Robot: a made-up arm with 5 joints. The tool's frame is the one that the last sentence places. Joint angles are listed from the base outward.
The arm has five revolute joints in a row. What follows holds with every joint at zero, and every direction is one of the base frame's. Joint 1 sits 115.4 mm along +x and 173.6 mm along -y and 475.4 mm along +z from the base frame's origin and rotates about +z. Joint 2 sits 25.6 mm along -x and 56.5 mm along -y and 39.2 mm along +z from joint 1 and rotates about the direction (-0.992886, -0.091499, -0.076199). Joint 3 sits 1 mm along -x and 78.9 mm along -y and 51.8 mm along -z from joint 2 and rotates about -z. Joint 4 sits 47.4 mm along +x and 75.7 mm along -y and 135.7 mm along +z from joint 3 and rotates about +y. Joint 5 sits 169 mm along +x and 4 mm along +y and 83.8 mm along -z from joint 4 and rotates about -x. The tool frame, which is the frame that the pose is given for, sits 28.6 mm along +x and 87.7 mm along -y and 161.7 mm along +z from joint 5; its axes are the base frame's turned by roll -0.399, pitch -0.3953 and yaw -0.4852 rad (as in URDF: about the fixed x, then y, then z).
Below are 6 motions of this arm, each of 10 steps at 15 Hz.
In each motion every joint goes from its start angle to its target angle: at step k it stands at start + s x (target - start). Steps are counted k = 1, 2, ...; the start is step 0. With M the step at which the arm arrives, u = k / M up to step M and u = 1 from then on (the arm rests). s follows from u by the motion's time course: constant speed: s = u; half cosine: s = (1 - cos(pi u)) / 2; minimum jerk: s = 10 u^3 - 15 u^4 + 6 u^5.
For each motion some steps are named. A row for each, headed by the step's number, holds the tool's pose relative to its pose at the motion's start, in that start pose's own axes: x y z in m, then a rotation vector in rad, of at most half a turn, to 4 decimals.
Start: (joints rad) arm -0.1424 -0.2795 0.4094 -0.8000 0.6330
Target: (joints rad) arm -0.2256 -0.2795 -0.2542 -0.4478 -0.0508
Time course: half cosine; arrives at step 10
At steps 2, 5, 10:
2: 0.0006 0.0049 -0.0082 0.1034 0.0444 0.0306
5: -0.0047 0.0444 -0.0379 0.5186 0.2395 0.1856
10: -0.0347 0.1227 -0.0463 0.9666 0.4959 0.4382

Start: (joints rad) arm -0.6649 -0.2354 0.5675 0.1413 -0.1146
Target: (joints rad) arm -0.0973 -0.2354 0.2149 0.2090 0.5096
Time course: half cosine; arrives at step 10
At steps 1, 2, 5, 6, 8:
1: 0.0013 0.0098 0.0046 -0.0113 -0.0141 0.0239
2: 0.0035 0.0383 0.0177 -0.0432 -0.0566 0.0930
5: -0.0303 0.1942 0.0871 -0.1956 -0.3393 0.4718
6: -0.0622 0.2461 0.1096 -0.2389 -0.4643 0.6087
8: -0.1316 0.3146 0.1392 -0.2881 -0.6851 0.8189

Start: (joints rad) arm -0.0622 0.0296 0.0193 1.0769 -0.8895
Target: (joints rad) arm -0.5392 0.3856 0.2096 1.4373 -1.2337
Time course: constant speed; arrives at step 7
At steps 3, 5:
3: -0.0731 -0.1153 -0.0979 0.2399 0.2027 -0.3453
5: -0.1489 -0.1618 -0.1712 0.4206 0.3382 -0.5712

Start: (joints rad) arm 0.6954 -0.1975 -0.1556 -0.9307 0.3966
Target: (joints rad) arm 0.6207 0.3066 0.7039 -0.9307 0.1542
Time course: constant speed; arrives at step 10
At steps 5, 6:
5: 0.0283 -0.0282 0.0692 -0.3732 -0.2067 -0.0314
6: 0.0318 -0.0330 0.0885 -0.4426 -0.2555 -0.0473

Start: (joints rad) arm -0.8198 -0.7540 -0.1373 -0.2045 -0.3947
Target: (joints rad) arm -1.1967 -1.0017 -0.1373 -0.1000 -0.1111
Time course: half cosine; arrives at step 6
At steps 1, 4, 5, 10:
1: -0.0051 -0.0077 0.0028 -0.0039 -0.0123 -0.0200
4: -0.0649 -0.0742 0.0249 -0.0371 -0.1316 -0.2155
5: -0.0824 -0.0881 0.0289 -0.0440 -0.1622 -0.2651
10: -0.0889 -0.0928 0.0302 -0.0462 -0.1733 -0.2829

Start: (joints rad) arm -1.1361 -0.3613 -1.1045 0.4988 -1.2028
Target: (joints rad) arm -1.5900 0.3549 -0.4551 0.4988 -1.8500
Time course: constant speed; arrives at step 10
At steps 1, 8, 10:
1: -0.0185 -0.0411 -0.0018 0.0686 -0.0017 -0.1371
8: -0.2734 -0.2000 -0.0553 0.6529 -0.2664 -0.9857
10: -0.3559 -0.1924 -0.0826 0.8252 -0.4270 -1.1770

